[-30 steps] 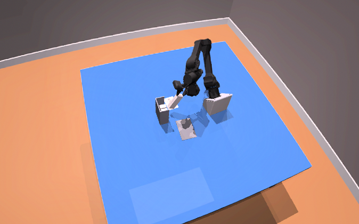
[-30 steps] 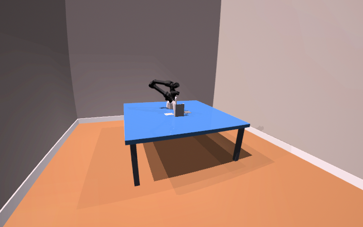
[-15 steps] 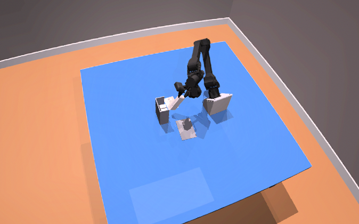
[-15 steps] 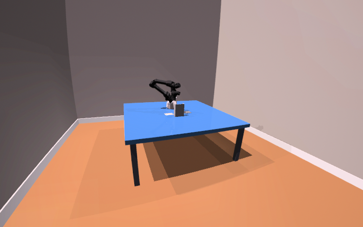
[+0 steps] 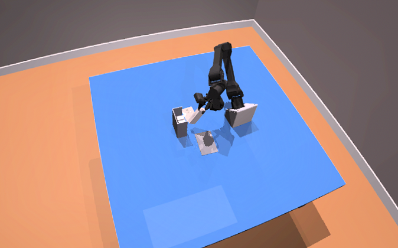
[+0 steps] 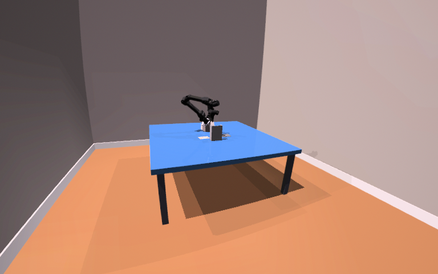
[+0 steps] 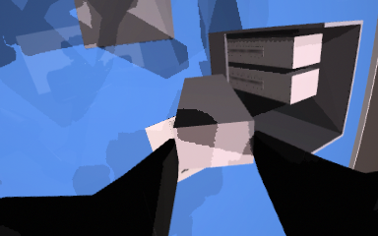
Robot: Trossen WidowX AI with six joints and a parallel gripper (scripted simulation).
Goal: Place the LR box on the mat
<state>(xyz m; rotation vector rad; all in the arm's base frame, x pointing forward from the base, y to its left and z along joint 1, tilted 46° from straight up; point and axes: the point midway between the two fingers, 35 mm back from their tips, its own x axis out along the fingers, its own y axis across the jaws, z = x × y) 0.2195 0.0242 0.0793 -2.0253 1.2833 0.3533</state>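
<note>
Right now the white box is 5 cm below my gripper tip, 3 cm ahead of it and 1 cm to the right of it. Also, from my gripper tip: flat white piece (15 cm below, 10 cm to the right, 2 cm ahead); grey mat (15 cm below, 13 cm to the left, 2 cm ahead).
</note>
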